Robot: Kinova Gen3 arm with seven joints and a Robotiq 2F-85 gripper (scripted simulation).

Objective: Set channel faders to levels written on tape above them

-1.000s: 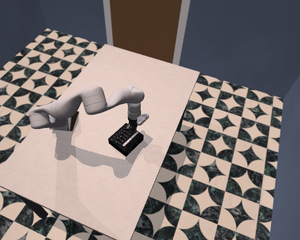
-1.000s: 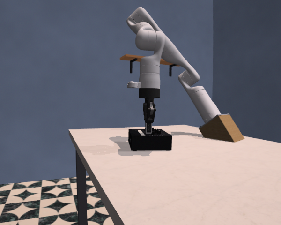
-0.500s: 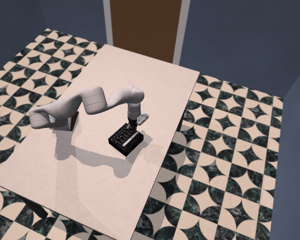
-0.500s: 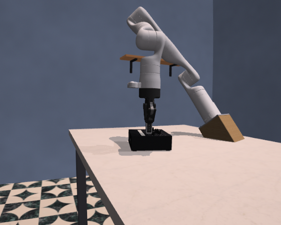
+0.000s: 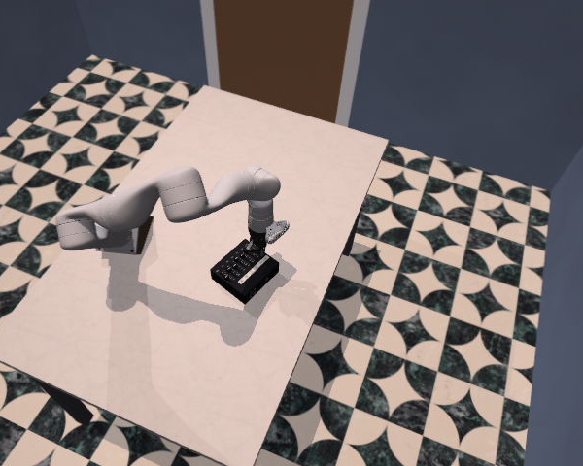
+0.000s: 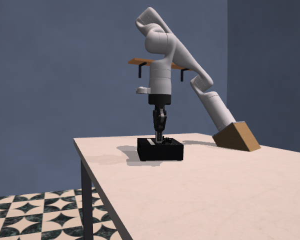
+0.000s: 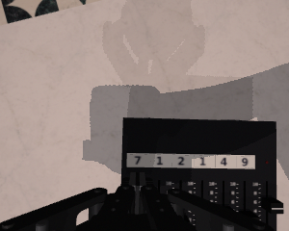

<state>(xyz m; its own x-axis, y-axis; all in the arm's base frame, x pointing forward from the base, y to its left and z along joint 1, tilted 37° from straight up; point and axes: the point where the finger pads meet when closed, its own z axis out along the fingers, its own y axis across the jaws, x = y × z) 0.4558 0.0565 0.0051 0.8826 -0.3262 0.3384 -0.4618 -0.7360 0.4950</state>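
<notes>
My hand is 1 cm past the channel 1 cap, 1 cm to the right of it and 1 cm above it. The rest, counted from my hand: channel 2 cap (5 cm behind, 1 cm below); then channel 4 cap (7 cm behind, 4 cm to the right, 1 cm below); then channel 3 cap (5 cm behind, 2 cm to the right, 1 cm below).
</notes>
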